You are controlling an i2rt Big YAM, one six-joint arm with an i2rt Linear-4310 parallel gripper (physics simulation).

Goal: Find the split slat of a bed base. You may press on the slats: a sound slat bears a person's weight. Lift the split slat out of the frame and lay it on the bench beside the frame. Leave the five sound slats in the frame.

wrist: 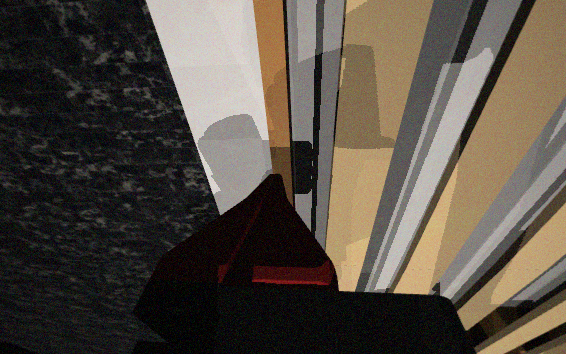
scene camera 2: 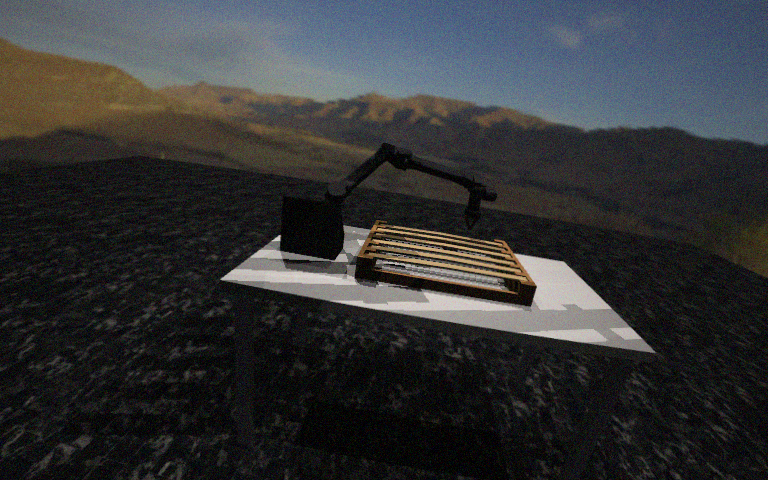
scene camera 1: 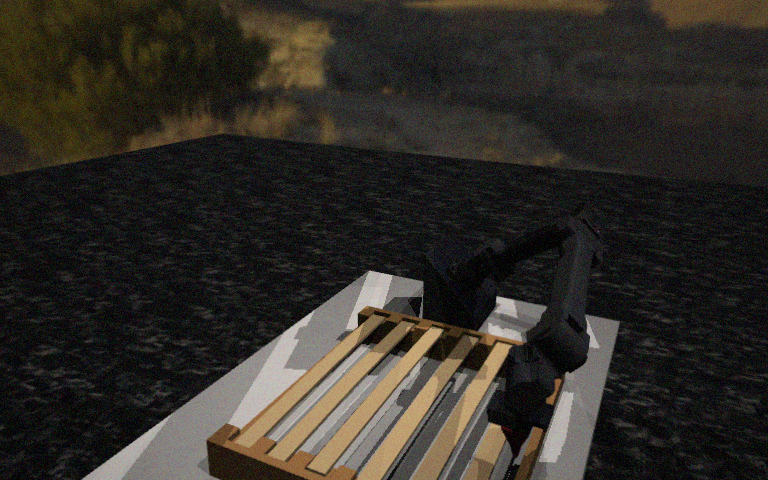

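Observation:
The brown wooden bed base frame [scene camera 1: 260,459] [scene camera 2: 447,287] [wrist: 272,50] lies on the pale bench [scene camera 1: 169,441] [scene camera 2: 566,283] [wrist: 215,65]. Several light wooden slats rest across it, side by side. My gripper [scene camera 1: 515,448] [scene camera 2: 471,227] [wrist: 276,182] is shut and empty, pointing down. In scene camera 2 its tips hang above the far side of the frame. In the wrist view they overlap the side rail, beside the outermost slat [scene camera 1: 488,452] [wrist: 365,200]. The gripper and arm hide part of that slat. No split shows on the visible slat surfaces.
The arm's dark base block [scene camera 1: 453,300] [scene camera 2: 311,226] stands on the bench by one end of the frame. Bench surface extends along both long sides and beyond the other end of the frame. The bench edge runs close to the side rail under the gripper.

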